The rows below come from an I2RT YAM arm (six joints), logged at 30 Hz.
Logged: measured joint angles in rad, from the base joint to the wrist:
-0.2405 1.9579 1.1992 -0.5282 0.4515 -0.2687
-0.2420 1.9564 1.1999 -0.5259 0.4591 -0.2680
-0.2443 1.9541 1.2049 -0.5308 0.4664 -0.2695
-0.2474 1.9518 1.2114 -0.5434 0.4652 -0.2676
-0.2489 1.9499 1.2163 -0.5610 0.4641 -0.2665
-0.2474 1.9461 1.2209 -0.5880 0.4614 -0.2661
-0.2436 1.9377 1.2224 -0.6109 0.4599 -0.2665
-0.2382 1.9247 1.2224 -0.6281 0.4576 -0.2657
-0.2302 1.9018 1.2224 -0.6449 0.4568 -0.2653
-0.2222 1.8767 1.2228 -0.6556 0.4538 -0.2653
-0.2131 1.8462 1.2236 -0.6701 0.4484 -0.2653
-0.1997 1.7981 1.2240 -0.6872 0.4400 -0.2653
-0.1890 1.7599 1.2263 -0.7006 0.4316 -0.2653
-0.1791 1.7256 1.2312 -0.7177 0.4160 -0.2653
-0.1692 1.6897 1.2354 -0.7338 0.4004 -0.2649
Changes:
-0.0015 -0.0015 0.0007 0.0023 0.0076 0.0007
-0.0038 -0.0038 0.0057 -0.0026 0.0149 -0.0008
-0.0069 -0.0061 0.0122 -0.0152 0.0137 0.0011
-0.0084 -0.0080 0.0171 -0.0328 0.0126 0.0022
-0.0069 -0.0118 0.0217 -0.0598 0.0099 0.0026
-0.0031 -0.0202 0.0232 -0.0827 0.0084 0.0022
0.0023 -0.0332 0.0232 -0.0999 0.0061 0.0030
0.0103 -0.0561 0.0232 -0.1167 0.0053 0.0034
0.0183 -0.0812 0.0236 -0.1274 0.0023 0.0034
0.0274 -0.1117 0.0244 -0.1419 -0.0031 0.0034
0.0408 -0.1598 0.0248 -0.1590 -0.0115 0.0034
0.0515 -0.1980 0.0271 -0.1724 -0.0199 0.0034
0.0614 -0.2323 0.0320 -0.1895 -0.0355 0.0034
0.0713 -0.2682 0.0362 -0.2056 -0.0511 0.0038

